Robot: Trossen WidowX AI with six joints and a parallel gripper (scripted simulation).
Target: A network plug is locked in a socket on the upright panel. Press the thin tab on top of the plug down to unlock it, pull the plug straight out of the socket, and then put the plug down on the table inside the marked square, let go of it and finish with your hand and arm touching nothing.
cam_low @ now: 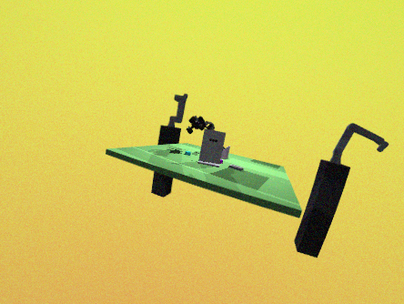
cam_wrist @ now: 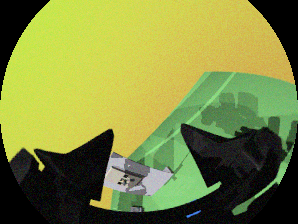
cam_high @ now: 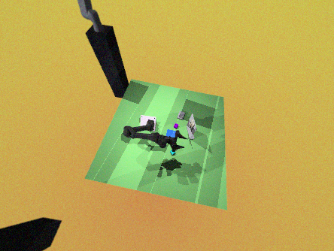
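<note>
Right now the grey upright panel is 70 mm ahead of my gripper tip, 240 mm to the left of it and 160 mm below it. From my gripper tip the other things lie so: grey square patch 40 mm behind, 440 mm to the left, 270 mm below; purple cube 80 mm behind, 290 mm to the left, 260 mm below; cyan cube 80 mm behind, 20 mm to the right, 260 mm below.
</note>
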